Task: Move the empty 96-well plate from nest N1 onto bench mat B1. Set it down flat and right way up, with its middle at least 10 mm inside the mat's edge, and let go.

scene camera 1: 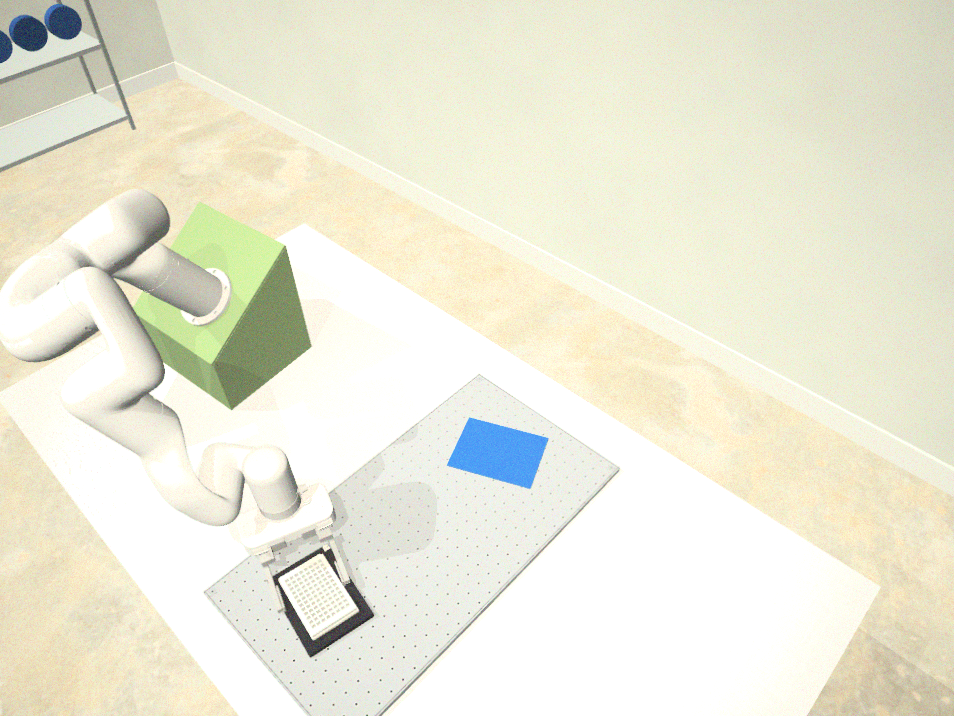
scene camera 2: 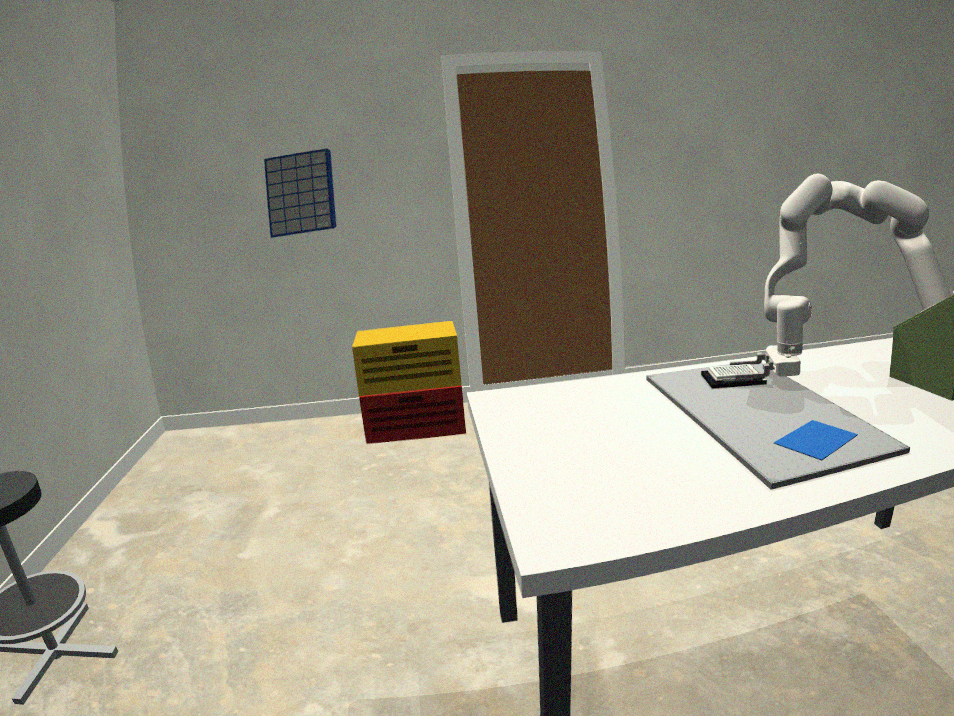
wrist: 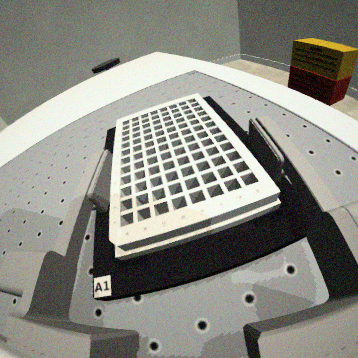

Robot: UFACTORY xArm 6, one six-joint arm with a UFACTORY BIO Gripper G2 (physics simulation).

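Seen in the pictures: hand, tool point: (scene camera 1: pixel 310 586) (scene camera 2: pixel 739 371) (wrist: pixel 179 162); arm's base, link origin: (scene camera 1: pixel 207 297) (scene camera 2: pixel 939 309).
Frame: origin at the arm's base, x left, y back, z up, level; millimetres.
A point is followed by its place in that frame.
The white 96-well plate (scene camera 1: pixel 318 597) @(z -165, x -119, y -639 mm) (scene camera 2: pixel 732 373) @(z -167, x -98, y -641 mm) (wrist: pixel 172 175) @(z -168, x -113, y -602 mm) lies flat and right way up on the black nest (scene camera 1: pixel 339 631) @(z -179, x -120, y -705 mm) (scene camera 2: pixel 716 383) @(z -178, x -62, y -699 mm) (wrist: pixel 210 255) @(z -178, x -117, y -556 mm), which bears an A1 label in the wrist view. My gripper (scene camera 1: pixel 312 594) @(z -169, x -119, y -611 mm) (scene camera 2: pixel 745 370) @(z -169, x -119, y -611 mm) (wrist: pixel 183 164) @(z -169, x -119, y -611 mm) is low over the nest, with one finger beside each long side of the plate. It is open, partly closed in, and holds nothing; in the wrist view a gap shows between the right pad and the plate. The blue bench mat (scene camera 1: pixel 499 453) @(z -188, x 315, y -579 mm) (scene camera 2: pixel 816 439) @(z -188, x 322, y -577 mm) lies flat, away from the gripper.
The nest and the mat are on a grey perforated board (scene camera 1: pixel 462 539) @(z -190, x 144, y -686 mm) (scene camera 2: pixel 724 416) @(z -190, x 135, y -739 mm) (wrist: pixel 45 185) @(z -190, x 24, y -672 mm) on the white table (scene camera 1: pixel 655 601) @(z -203, x 334, y -979 mm) (scene camera 2: pixel 601 493) @(z -203, x 414, y -1064 mm). The green base block (scene camera 1: pixel 265 339) @(z -93, x 67, y -91 mm) (scene camera 2: pixel 924 346) @(z -85, x 59, y -93 mm) carries the arm. A yellow and red cabinet (scene camera 2: pixel 410 385) (wrist: pixel 320 72) stands on the floor beyond.
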